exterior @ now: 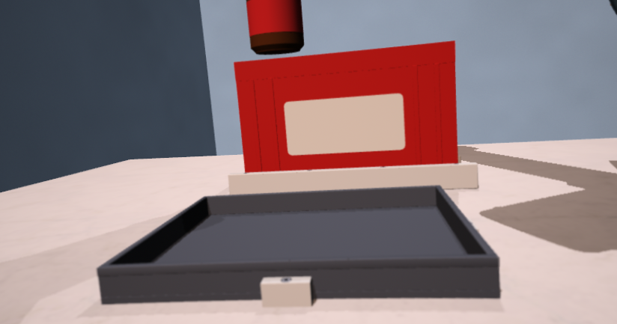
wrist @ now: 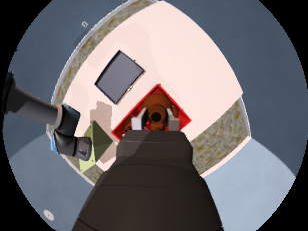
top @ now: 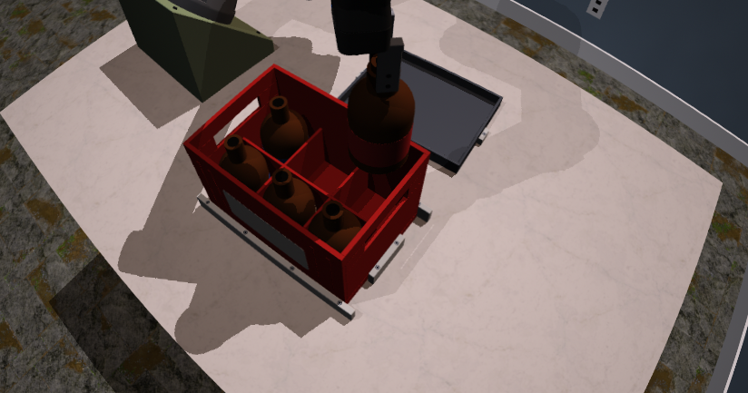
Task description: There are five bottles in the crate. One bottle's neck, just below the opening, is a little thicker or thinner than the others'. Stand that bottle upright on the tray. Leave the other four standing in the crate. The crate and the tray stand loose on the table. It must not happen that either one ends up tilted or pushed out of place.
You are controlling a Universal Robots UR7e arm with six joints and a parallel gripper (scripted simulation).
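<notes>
Now: hand 7 cm above the bottle. From my hand the other things lie so: dark grey tray (10 cm behind, 24 cm to the left, 33 cm below); red crate (8 cm behind, 5 cm to the right, 26 cm below).
</notes>
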